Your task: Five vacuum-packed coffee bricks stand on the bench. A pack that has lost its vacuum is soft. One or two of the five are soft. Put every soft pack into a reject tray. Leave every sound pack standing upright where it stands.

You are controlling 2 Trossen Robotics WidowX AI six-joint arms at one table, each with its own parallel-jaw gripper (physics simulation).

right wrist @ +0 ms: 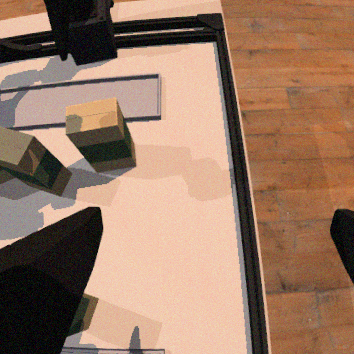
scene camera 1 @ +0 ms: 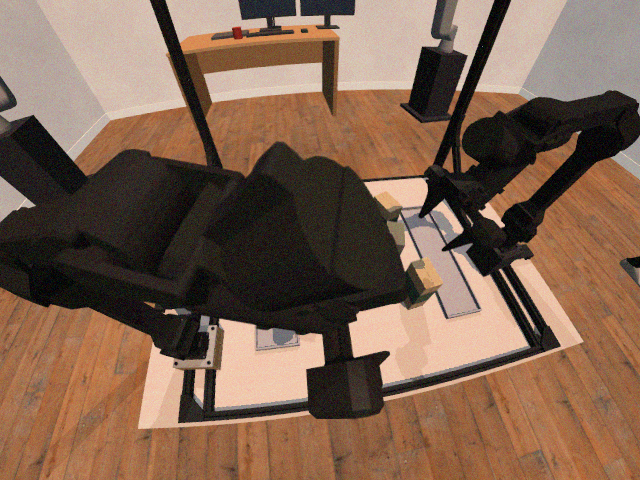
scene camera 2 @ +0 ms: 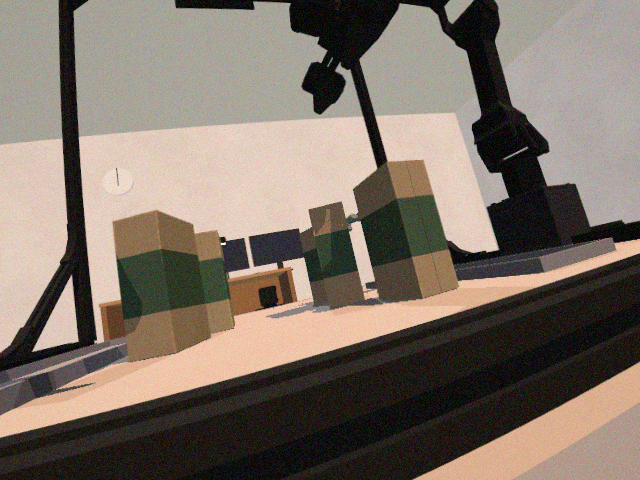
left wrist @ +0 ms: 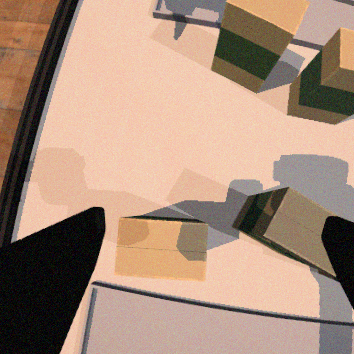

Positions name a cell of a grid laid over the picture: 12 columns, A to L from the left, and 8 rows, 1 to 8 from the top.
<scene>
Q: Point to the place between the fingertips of the left gripper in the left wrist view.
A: H6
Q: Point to a tray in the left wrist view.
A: At D8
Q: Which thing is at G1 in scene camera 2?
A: The left gripper.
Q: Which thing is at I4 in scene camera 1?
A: The left gripper.
</scene>
